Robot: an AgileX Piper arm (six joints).
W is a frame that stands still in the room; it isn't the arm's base.
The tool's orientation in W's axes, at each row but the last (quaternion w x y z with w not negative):
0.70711, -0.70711, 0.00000, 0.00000
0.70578, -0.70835, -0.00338, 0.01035
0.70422, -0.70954, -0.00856, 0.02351
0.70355, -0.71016, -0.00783, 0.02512
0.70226, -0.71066, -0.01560, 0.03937
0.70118, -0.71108, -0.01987, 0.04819
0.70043, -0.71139, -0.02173, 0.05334
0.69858, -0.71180, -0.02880, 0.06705
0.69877, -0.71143, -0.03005, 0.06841
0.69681, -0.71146, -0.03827, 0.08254
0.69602, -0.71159, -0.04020, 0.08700
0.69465, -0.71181, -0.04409, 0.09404
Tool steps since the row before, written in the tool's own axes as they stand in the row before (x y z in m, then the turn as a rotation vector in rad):
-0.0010, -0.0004, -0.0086, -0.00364, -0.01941, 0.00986
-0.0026, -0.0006, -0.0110, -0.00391, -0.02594, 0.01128
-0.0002, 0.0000, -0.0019, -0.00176, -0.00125, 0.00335
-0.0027, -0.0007, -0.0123, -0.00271, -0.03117, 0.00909
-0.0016, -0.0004, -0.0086, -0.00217, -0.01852, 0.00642
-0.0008, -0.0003, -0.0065, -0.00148, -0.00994, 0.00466
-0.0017, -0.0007, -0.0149, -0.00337, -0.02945, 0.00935
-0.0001, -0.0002, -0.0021, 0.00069, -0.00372, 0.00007
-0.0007, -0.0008, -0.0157, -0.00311, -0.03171, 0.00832
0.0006, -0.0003, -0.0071, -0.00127, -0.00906, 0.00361
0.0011, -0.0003, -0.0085, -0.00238, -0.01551, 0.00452
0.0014, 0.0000, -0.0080, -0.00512, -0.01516, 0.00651
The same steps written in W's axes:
-0.0010, -0.0086, 0.0004, -0.00364, 0.00986, 0.01941
-0.0024, -0.0110, 0.0007, -0.00387, 0.01130, 0.02594
-0.0001, -0.0019, 0.0000, -0.00188, 0.00328, 0.00126
-0.0021, -0.0124, 0.0009, -0.00238, 0.00926, 0.03115
-0.0009, -0.0087, 0.0005, -0.00205, 0.00648, 0.01851
-0.0002, -0.0065, 0.0004, -0.00153, 0.00465, 0.00994
-0.0001, -0.0150, 0.0010, -0.00305, 0.00947, 0.02945
0.0002, -0.0021, 0.0002, 0.00087, 0.00025, 0.00367
0.0015, -0.0156, 0.0011, -0.00256, 0.00849, 0.03171
0.0018, -0.0069, 0.0004, -0.00132, 0.00358, 0.00907
0.0026, -0.0082, 0.0004, -0.00216, 0.00445, 0.01556
0.0029, -0.0076, 0.0000, -0.00525, 0.00586, 0.01538

